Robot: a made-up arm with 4 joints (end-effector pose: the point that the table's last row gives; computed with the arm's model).
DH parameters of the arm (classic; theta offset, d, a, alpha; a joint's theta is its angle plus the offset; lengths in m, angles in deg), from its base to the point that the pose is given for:
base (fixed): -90 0.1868 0 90
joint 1: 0 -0.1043 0.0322 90
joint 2: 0 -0.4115 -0.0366 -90
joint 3: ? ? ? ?
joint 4: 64.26 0 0.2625 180
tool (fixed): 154.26 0.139 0 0
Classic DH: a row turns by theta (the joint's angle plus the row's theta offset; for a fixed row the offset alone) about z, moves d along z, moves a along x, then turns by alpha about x.
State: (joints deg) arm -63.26 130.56 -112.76 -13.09
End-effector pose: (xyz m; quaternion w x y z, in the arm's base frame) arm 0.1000 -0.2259 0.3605 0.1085 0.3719 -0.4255 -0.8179
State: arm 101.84 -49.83 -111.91 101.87
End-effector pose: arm 0.3215 0.6792 0.1587 0.4744 -0.2628 0.3159 -0.7785
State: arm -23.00 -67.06 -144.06 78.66
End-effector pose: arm 0.3554 -0.3268 0.5575 0.2449 0.3359 0.8969 0.1507
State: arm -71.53 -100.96 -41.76 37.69
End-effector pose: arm 0.0825 -0.6222 0.2331 0.5719 0.5670 -0.0158 0.5925
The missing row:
joint 3: 0 -0.1422 -0.0802 90
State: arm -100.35 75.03 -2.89 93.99
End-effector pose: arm 0.4571 -0.5602 0.1004 0.0422 0.0894 0.7669 -0.6341
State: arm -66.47 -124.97 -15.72 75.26
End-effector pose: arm -0.0994 -0.6530 0.2430 0.7650 0.4725 -0.1156 0.4221
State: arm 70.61 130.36 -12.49 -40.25
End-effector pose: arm -0.0324 0.4961 0.3216 0.5782 -0.3986 -0.4951 -0.5115
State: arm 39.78 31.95 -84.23 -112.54
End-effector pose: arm 0.3324 -0.0227 0.6370 0.6016 -0.0002 -0.4374 0.6684
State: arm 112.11 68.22 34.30 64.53
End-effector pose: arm 0.3755 0.3059 -0.0923 0.0307 0.4822 0.7209 0.4967
